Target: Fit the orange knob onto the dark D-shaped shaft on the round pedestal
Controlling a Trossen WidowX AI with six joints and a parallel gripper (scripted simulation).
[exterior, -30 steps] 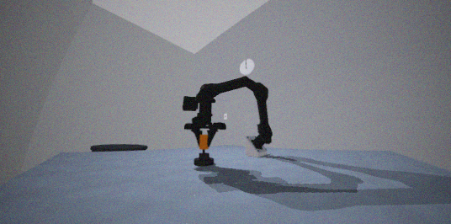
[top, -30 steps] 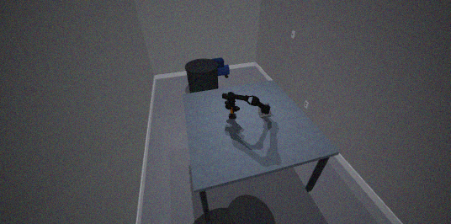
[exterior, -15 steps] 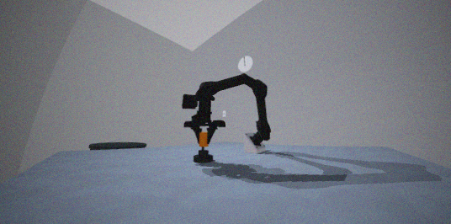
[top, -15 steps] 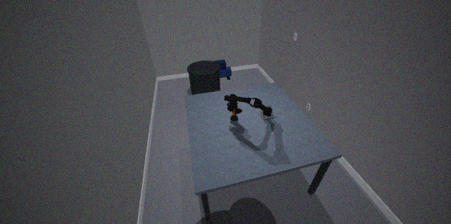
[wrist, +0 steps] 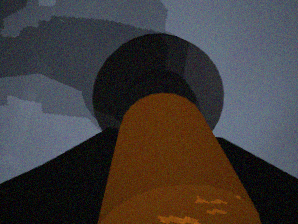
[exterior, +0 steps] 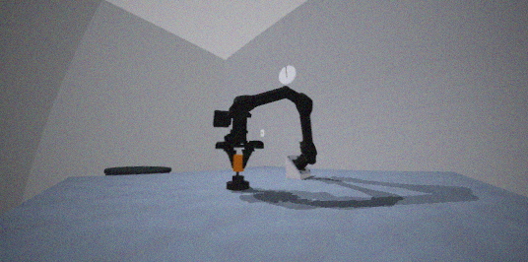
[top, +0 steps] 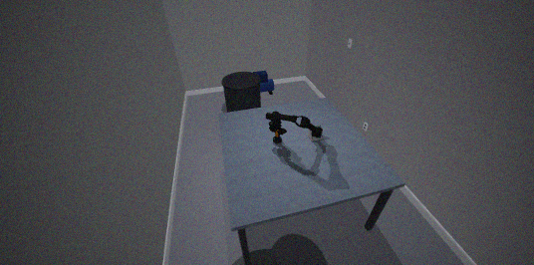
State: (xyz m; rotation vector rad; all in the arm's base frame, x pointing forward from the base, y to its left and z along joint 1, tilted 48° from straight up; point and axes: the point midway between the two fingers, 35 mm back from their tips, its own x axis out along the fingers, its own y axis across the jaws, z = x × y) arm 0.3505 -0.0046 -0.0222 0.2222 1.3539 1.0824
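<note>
Right now the orange knob is 2 cm above my gripper tip. From my gripper tip the other things lie so: dark round pedestal 4 cm below.
</note>
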